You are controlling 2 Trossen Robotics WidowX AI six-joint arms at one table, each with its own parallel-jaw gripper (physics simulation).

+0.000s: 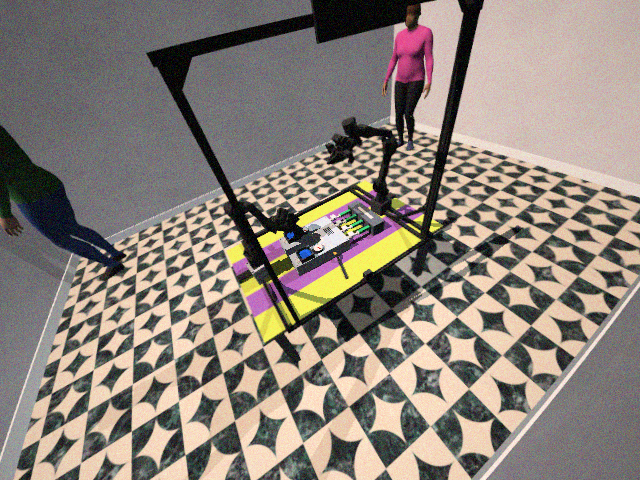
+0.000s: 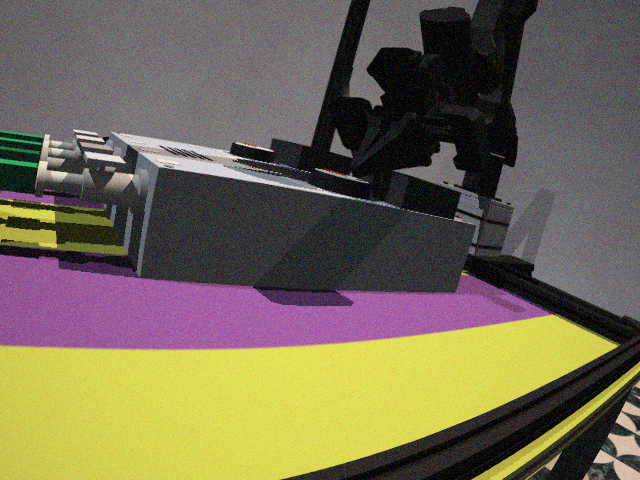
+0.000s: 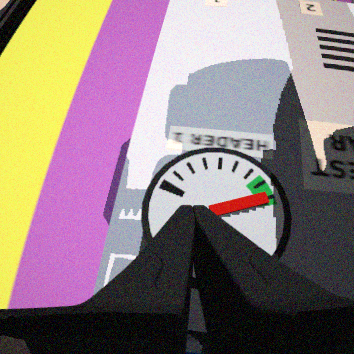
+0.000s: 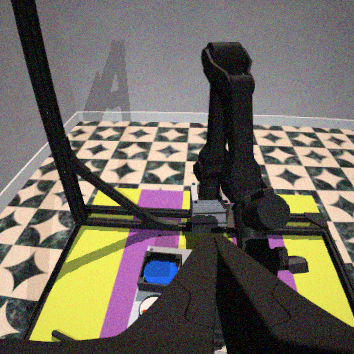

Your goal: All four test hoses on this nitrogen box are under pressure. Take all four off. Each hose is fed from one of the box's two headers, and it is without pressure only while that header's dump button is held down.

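Where they show: left gripper, fingertip midpoint: (image 1: 302, 228) (image 2: 354, 172) (image 3: 190, 216); right gripper, fingertip midpoint: (image 1: 327, 164) (image 4: 211, 246); left arm's base, origin of the base link: (image 1: 256, 263) (image 2: 477, 194) (image 4: 208, 192); right arm's base, origin of the base link: (image 1: 381, 199).
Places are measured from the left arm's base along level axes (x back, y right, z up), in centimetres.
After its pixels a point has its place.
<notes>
The nitrogen box (image 1: 337, 239) {x -45.5, y 16.6, z -3.1 cm} (image 2: 310, 248) {x -41.0, y -8.1, z -7.7 cm} stands on the striped table. Green hoses (image 1: 363, 229) {x -63.0, y 20.6, z -4.7 cm} (image 2: 19, 175) {x -64.1, y -2.0, z -5.4 cm} lie in a row at its coupling end. The near hose's white collar meets a coupling (image 2: 108, 184) {x -57.3, y -3.2, z -5.2 cm}. The near blue dump button (image 1: 306, 253) {x -25.2, y 13.4, z -1.6 cm} (image 4: 161, 272) {x -24.7, y 12.9, z -1.5 cm} is uncovered; the far blue button (image 1: 290, 235) {x -26.7, y -6.3, z -1.5 cm} is beside my left gripper (image 1: 296, 237) {x -35.3, y -5.3, z -1.1 cm} (image 2: 356, 167) {x -35.3, y -5.3, z -1.1 cm} (image 3: 193, 206) {x -35.3, y -5.3, z -1.1 cm}. That gripper is shut and empty, low over the box by the header 1 gauge (image 3: 230, 175) {x -37.1, y -3.6, z -1.7 cm}, whose red needle points into green. My right gripper (image 1: 330, 158) {x -51.9, y 8.7, z 39.9 cm} (image 4: 211, 246) {x -51.9, y 8.7, z 39.9 cm} is shut and empty, high above the table's far side.
A grey tray (image 1: 381, 222) {x -74.0, y 25.1, z -3.6 cm} stands beyond the hose ends. A thin dark stick (image 1: 341, 267) {x -36.4, y 29.5, z -9.9 cm} with an orange tip lies in front of the box. Black gantry posts (image 1: 448, 118) {x -84.2, y 47.6, z 56.6 cm} rise around the table. A person in pink (image 1: 412, 54) and one in green (image 1: 32, 175) stand behind.
</notes>
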